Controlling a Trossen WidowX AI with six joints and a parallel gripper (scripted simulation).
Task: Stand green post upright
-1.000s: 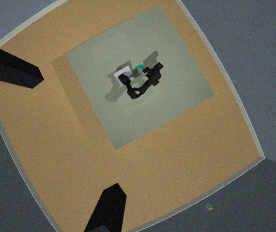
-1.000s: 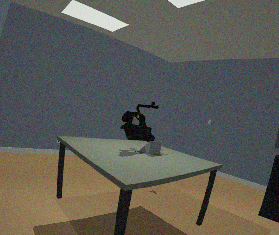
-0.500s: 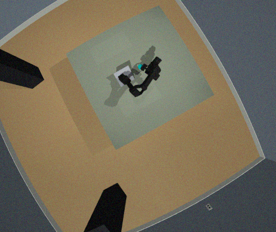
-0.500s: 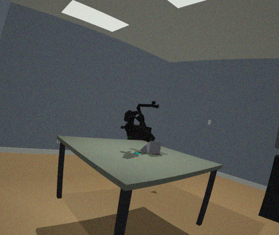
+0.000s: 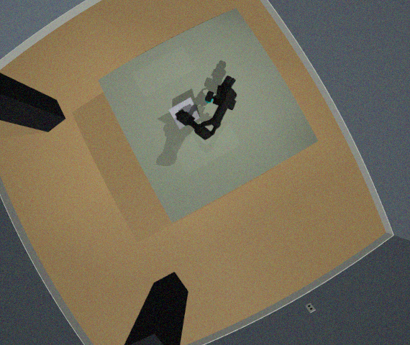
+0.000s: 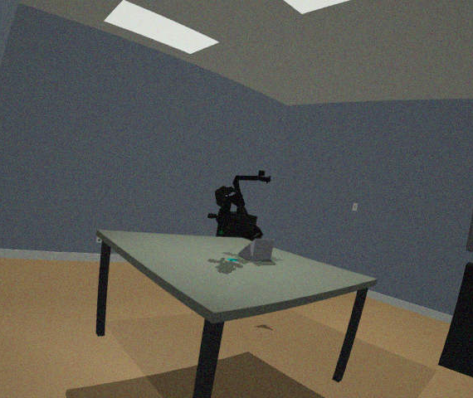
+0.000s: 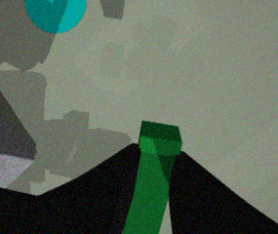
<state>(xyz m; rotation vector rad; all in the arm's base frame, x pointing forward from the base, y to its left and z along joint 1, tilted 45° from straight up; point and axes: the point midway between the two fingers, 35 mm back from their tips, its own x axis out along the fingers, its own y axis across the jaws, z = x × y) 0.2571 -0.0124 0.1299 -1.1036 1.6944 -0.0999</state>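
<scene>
Now: gripper tip 2 cm past the green post and 1 cm to the left of it. From my gripper tip the other things lie so: cyan circle (14 cm below, 12 cm to the left, 1 cm behind).
</scene>
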